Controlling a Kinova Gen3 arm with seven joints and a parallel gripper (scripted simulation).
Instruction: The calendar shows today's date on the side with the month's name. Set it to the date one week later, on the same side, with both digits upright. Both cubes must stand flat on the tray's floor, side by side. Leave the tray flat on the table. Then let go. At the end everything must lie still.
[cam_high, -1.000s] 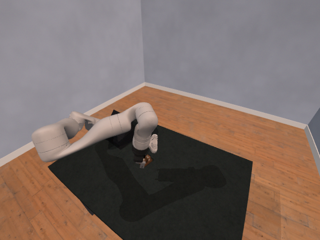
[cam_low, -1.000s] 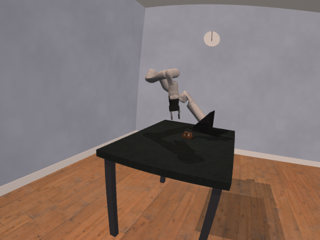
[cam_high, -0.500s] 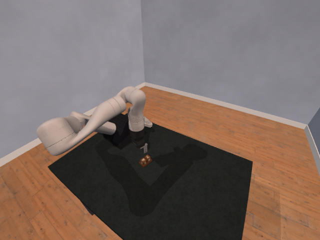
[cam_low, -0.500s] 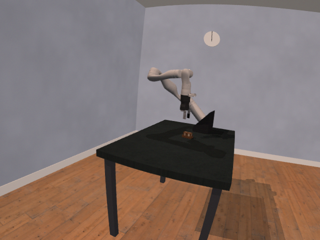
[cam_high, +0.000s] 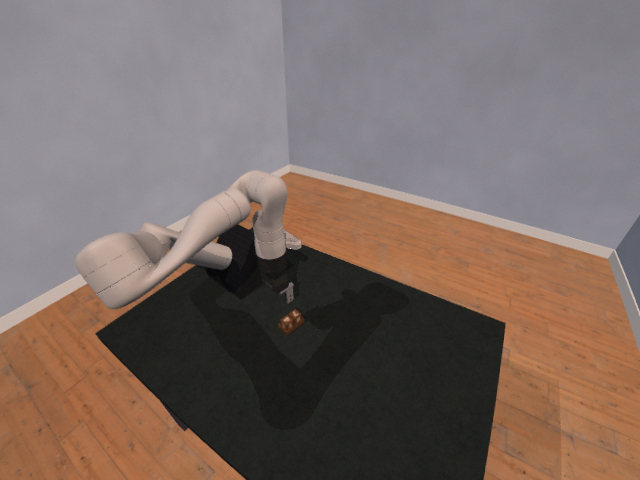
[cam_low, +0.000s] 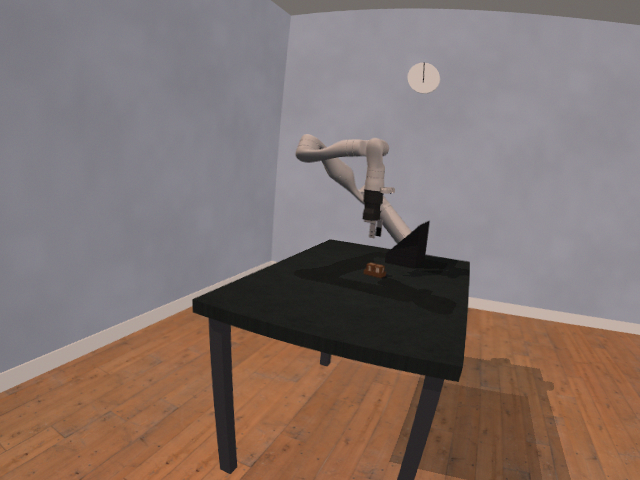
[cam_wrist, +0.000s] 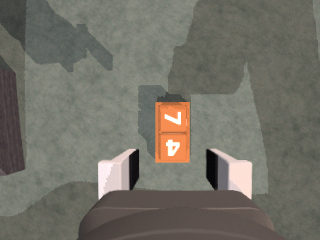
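Right now my hand is 14 cm above the orange cube. Also, from my hand: orange-brown tray 2 cm to the left, 16 cm below.
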